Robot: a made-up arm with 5 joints. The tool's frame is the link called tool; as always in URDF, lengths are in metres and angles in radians.
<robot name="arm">
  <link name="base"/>
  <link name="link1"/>
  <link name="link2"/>
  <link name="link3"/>
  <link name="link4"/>
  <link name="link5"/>
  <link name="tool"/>
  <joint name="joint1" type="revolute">
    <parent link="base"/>
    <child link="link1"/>
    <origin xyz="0 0 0.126" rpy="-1.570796 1.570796 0"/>
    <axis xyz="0 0 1"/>
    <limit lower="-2.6" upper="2.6" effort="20" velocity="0.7"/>
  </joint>
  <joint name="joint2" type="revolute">
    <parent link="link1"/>
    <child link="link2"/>
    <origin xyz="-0.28 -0.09 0.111" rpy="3.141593 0 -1.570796"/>
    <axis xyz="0 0 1"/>
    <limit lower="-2.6" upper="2.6" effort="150" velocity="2.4"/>
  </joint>
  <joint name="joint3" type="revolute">
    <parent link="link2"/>
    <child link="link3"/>
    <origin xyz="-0.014 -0.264 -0.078" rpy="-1.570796 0 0"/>
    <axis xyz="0 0 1"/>
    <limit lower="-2.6" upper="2.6" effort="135" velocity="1.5"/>
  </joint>
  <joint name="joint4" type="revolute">
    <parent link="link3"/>
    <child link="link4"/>
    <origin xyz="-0.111 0.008 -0.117" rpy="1.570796 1.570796 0"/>
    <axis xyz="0 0 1"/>
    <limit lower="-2.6" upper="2.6" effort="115" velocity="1.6"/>
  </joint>
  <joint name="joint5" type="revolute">
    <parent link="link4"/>
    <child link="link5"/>
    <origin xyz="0.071 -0.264 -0.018" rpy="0 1.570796 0"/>
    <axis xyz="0 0 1"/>
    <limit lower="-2.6" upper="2.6" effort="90" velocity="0.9"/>
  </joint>
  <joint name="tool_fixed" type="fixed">
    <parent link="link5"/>
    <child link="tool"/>
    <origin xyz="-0.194 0.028 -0.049" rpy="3.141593 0 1.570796"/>
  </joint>
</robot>
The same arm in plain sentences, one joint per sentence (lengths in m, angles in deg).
The arm has five revolute joints in a row. What follows holds with every joint at zero, and every direction is one of the base frame's. Joint 1 sits 0.126 m along +z from the base frame's origin and turns about +y, from -148.97 to 148.97 deg. Joint 2 sits 0.09 m along +x and 0.111 m along +y and 0.28 m along +z from joint 1 and turns about -y, from -148.97 to 148.97 deg. Joint 3 sits 0.014 m along -x and 0.078 m along +y and 0.264 m along -z from joint 2 and turns about +z, from -148.97 to 148.97 deg. Joint 4 sits 0.111 m along -x and 0.008 m along +y and 0.117 m along -z from joint 3 and turns about -y, from -148.97 to 148.97 deg. Joint 5 sits 0.264 m along -x and 0.018 m along +y and 0.071 m along -z from joint 4 and turns about -z, from -148.97 to 148.97 deg. The tool frame, which is the frame that the pose is given for, sits 0.028 m along +x and 0.194 m along -y and 0.049 m along +z from joint 5; its axes are the base frame's turned by roll 0, pitch 0 and yaw 0 deg (as in URDF: about the fixed x, then y, then z).
